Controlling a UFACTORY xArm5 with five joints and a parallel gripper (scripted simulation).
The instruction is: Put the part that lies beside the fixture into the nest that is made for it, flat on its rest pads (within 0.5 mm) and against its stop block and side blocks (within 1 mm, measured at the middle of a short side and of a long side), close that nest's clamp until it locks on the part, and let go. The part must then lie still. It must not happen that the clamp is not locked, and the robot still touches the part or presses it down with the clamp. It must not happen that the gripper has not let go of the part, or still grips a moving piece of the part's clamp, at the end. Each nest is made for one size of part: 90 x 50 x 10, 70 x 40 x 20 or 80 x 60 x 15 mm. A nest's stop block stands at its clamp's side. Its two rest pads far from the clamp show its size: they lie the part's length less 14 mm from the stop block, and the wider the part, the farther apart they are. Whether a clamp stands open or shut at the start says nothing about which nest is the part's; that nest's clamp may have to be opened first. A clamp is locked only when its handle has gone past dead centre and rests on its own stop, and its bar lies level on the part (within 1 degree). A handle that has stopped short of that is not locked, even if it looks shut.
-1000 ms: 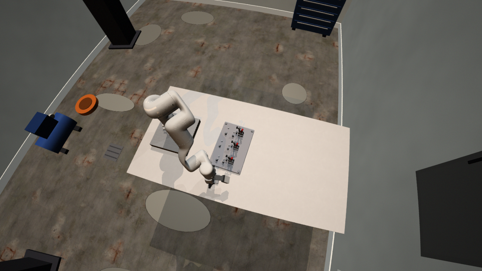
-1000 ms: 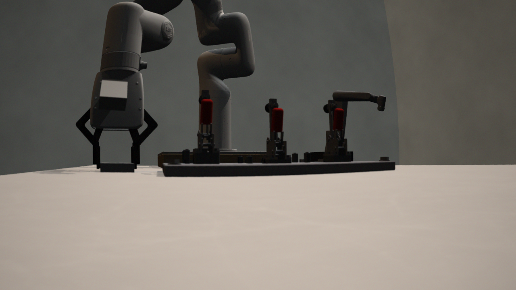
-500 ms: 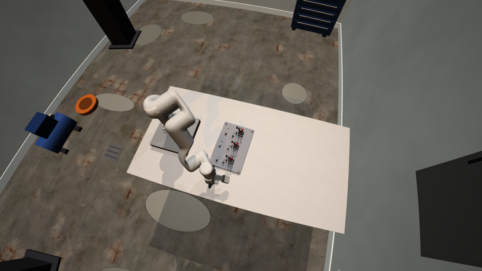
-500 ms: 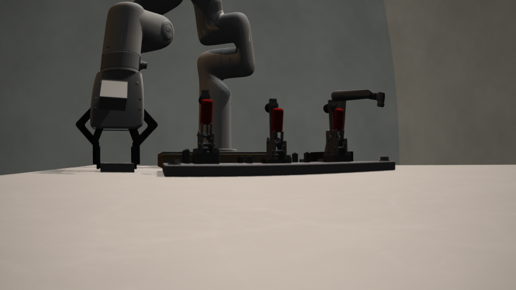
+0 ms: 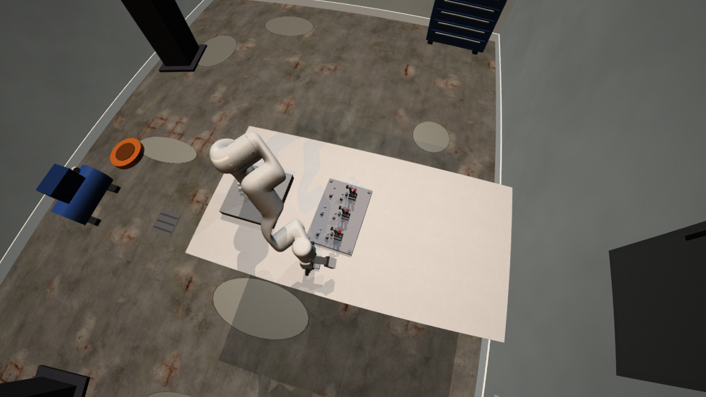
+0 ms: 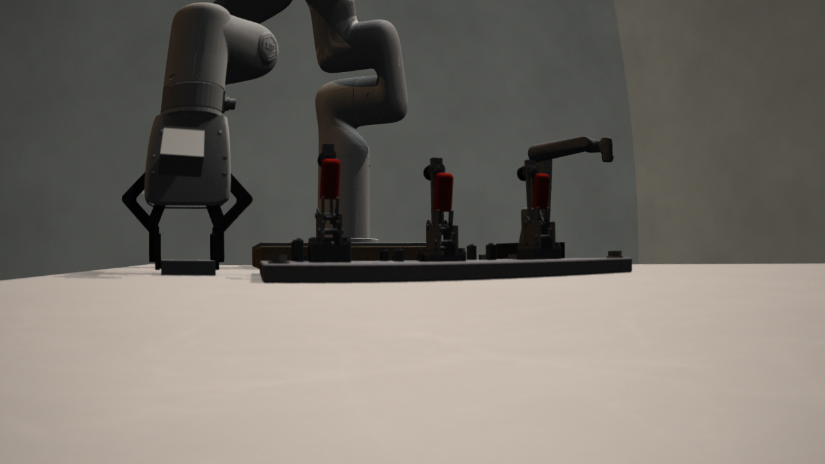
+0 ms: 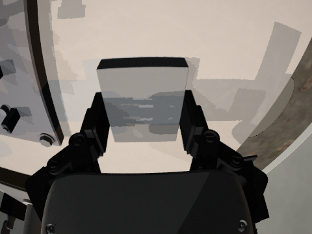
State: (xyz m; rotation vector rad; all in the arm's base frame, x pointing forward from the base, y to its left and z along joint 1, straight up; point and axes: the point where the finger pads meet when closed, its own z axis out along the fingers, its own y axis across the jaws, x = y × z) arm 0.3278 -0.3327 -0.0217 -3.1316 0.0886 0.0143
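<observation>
Right now the grey fixture plate is 240 mm to the left of my hand, 110 mm ahead of it and 10 mm below it. Round my hand: part 10 mm below.
</observation>
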